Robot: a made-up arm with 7 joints. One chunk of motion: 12 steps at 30 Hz.
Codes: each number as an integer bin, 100 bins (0 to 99) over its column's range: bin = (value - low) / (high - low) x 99, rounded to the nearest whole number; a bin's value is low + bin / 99 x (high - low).
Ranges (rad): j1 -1.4..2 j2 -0.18..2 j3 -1.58..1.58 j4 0..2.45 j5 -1.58..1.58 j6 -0.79..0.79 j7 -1.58..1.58
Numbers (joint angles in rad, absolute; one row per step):
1: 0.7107 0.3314 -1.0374 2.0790 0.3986 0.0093 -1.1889
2: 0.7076 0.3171 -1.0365 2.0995 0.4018 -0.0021 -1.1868
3: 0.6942 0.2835 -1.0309 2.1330 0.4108 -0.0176 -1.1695
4: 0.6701 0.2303 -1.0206 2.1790 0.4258 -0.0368 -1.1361
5: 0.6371 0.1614 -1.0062 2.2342 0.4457 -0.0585 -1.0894
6: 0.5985 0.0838 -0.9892 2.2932 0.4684 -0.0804 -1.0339
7: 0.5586 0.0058 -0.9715 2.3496 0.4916 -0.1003 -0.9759
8: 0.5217 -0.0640 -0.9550 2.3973 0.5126 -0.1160 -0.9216
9: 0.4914 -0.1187 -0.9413 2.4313 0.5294 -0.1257 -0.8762
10: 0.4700 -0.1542 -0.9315 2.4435 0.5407 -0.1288 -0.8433
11: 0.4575 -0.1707 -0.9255 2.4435 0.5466 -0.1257 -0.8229
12: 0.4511 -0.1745 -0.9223 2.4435 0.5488 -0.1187 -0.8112
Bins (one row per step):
1: 61 23 17 84 62 50 12
2: 61 23 17 85 62 49 12
3: 61 21 17 86 62 48 13
4: 60 19 18 88 63 47 14
5: 59 16 18 90 63 46 15
6: 58 12 19 93 64 44 17
7: 57 8 19 95 65 43 19
8: 56 5 20 97 66 42 21
9: 55 3 20 98 66 42 22
10: 54 1 20 99 66 41 23
11: 54 0 21 99 67 42 24
12: 54 0 21 99 67 42 24

